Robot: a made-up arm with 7 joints. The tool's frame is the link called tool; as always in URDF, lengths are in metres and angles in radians. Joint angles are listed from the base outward.
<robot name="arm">
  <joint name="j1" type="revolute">
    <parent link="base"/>
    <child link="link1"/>
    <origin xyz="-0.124 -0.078 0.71"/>
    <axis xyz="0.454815 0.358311 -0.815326"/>
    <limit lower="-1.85" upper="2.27"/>
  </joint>
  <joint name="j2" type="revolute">
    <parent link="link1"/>
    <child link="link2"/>
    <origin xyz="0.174 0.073 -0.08"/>
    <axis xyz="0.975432 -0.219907 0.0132"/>
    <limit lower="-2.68" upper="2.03"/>
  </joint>
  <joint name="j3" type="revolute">
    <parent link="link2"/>
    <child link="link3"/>
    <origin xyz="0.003 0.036 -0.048"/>
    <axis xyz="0 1 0"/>
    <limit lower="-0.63" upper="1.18"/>
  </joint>
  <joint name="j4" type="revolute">
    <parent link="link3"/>
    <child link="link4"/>
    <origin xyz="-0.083 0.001 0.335"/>
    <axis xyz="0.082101 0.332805 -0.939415"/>
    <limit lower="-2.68" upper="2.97"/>
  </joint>
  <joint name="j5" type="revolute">
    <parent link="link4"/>
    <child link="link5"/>
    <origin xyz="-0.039 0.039 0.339"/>
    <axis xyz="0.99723 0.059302 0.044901"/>
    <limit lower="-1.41" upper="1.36"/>
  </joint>
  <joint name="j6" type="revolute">
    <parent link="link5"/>
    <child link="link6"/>
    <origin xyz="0 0.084 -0.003"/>
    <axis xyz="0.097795 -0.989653 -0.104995"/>
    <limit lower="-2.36" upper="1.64"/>
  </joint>
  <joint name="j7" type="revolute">
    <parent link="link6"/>
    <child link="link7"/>
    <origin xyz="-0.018 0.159 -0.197"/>
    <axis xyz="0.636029 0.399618 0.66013"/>
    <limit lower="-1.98" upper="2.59"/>
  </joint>
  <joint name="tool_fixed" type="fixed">
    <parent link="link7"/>
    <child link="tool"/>
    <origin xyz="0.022 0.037 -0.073" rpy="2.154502 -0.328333 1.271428"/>
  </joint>
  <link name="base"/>
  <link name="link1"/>
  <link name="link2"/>
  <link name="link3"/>
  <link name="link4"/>
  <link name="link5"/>
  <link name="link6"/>
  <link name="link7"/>
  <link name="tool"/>
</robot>
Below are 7 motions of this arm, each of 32 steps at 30 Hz.
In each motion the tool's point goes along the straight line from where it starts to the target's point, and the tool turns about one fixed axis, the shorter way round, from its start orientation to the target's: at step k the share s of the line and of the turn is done. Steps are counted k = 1, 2, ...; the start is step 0. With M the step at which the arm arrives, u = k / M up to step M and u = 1 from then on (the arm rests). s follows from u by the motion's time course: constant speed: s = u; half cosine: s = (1 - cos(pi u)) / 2; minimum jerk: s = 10 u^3 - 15 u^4 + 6 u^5.
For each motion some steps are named. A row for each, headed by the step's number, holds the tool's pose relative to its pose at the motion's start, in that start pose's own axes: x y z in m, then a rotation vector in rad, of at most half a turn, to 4 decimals.
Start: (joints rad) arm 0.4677 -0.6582 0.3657 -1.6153 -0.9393 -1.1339 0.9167
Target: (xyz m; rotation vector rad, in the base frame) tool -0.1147 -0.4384 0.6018 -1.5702 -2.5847 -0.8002
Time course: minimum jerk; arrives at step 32
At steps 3, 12, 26, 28, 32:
3: -0.0003 -0.0001 0.0036 -0.0068 0.0044 0.0001
12: -0.0125 -0.0047 0.1397 -0.2639 0.1697 0.0031
26: -0.0432 -0.0164 0.4830 -0.9120 0.5866 0.0108
28: -0.0447 -0.0170 0.4996 -0.9434 0.6068 0.0112
32: -0.0454 -0.0172 0.5078 -0.9587 0.6167 0.0114

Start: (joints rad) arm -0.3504 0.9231 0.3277 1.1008 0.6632 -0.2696 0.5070
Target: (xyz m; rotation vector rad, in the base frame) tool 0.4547 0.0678 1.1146 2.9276 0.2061 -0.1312
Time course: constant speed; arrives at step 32
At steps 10, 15, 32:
10: -0.0071 0.0495 0.0497 -0.3832 -0.2431 -0.0478
15: -0.0106 0.0742 0.0746 -0.5748 -0.3647 -0.0717
32: -0.0226 0.1583 0.1591 -1.2262 -0.7780 -0.1530

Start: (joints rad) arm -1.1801 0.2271 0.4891 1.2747 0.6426 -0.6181 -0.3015
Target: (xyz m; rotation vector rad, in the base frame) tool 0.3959 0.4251 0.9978 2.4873 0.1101 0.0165
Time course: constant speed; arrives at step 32
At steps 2, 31, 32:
2: 0.0108 0.0344 0.0141 -0.0042 -0.0202 0.0389
31: 0.1667 0.5337 0.2188 -0.0657 -0.3127 0.6024
32: 0.1721 0.5509 0.2258 -0.0678 -0.3228 0.6219

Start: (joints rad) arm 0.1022 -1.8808 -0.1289 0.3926 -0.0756 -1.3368 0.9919
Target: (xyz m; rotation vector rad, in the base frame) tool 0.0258 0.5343 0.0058 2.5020 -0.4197 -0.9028
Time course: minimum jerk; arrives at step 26
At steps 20, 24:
20: 0.2293 0.0088 -0.0412 0.2365 0.0540 0.2343
24: 0.2494 0.0095 -0.0448 0.2572 0.0588 0.2549

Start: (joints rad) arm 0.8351 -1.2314 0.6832 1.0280 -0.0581 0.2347 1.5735
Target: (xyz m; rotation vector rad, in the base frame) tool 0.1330 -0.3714 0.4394 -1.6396 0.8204 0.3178
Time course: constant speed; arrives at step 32
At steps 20, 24, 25, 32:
20: -0.1784 0.2338 -0.0218 0.9274 -0.0760 0.2004
24: -0.2140 0.2805 -0.0262 1.1129 -0.0912 0.2405
25: -0.2230 0.2922 -0.0273 1.1593 -0.0949 0.2506
32: -0.2854 0.3740 -0.0349 1.4838 -0.1215 0.3207

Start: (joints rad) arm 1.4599 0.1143 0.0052 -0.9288 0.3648 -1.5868 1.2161
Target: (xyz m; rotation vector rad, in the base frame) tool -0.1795 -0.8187 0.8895 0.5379 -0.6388 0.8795
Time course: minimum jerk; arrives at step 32
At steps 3, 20, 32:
3: -0.0010 0.0002 -0.0056 0.0118 -0.0035 0.0044
20: -0.1059 0.0179 -0.5724 1.1983 -0.3578 0.4495
32: -0.1461 0.0247 -0.7897 1.6533 -0.4937 0.6202

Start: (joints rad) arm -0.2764 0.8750 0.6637 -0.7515 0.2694 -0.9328 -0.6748
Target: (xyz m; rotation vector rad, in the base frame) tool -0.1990 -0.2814 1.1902 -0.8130 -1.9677 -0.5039
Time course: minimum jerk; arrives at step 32
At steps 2, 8, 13, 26, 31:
2: 0.0003 0.0001 0.0000 0.0015 0.0012 0.0006
8: 0.0136 0.0046 -0.0016 0.0709 0.0583 0.0276
13: 0.0431 0.0144 -0.0050 0.2249 0.1848 0.0875
26: 0.1248 0.0418 -0.0145 0.6515 0.5353 0.2535
31: 0.1312 0.0440 -0.0152 0.6848 0.5626 0.2664

